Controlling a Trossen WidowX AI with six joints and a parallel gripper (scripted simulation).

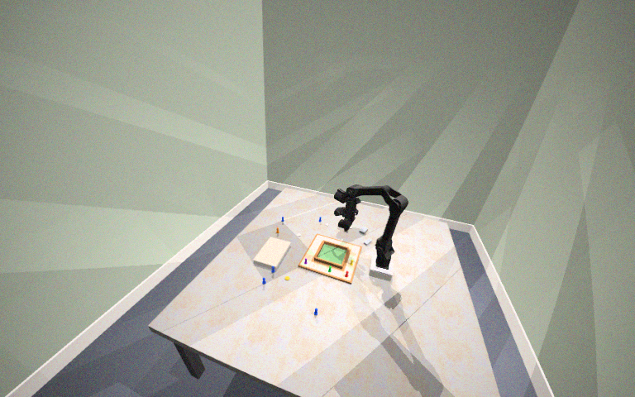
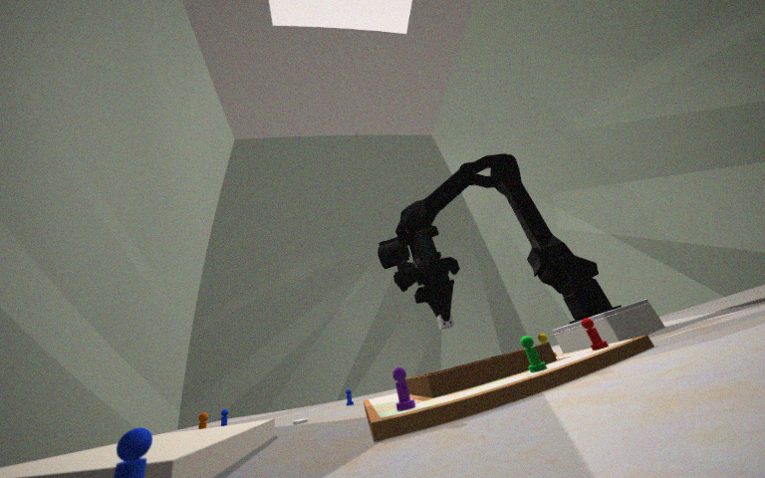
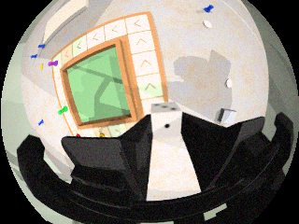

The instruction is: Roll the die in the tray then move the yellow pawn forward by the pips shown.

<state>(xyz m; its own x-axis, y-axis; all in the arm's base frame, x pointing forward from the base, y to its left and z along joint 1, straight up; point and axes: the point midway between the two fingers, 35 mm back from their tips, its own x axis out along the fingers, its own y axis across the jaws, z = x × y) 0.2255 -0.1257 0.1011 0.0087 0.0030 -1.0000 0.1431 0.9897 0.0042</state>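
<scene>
The yellow pawn is 7 cm behind my gripper tip, 15 cm to the left of it and 9 cm below it. The rest, counted from my gripper tip: green tray floor: 4 cm ahead, 12 cm to the left, 11 cm below; then green pawn: 3 cm ahead, 24 cm to the left, 9 cm below; then white die: right at my gripper tip.
</scene>
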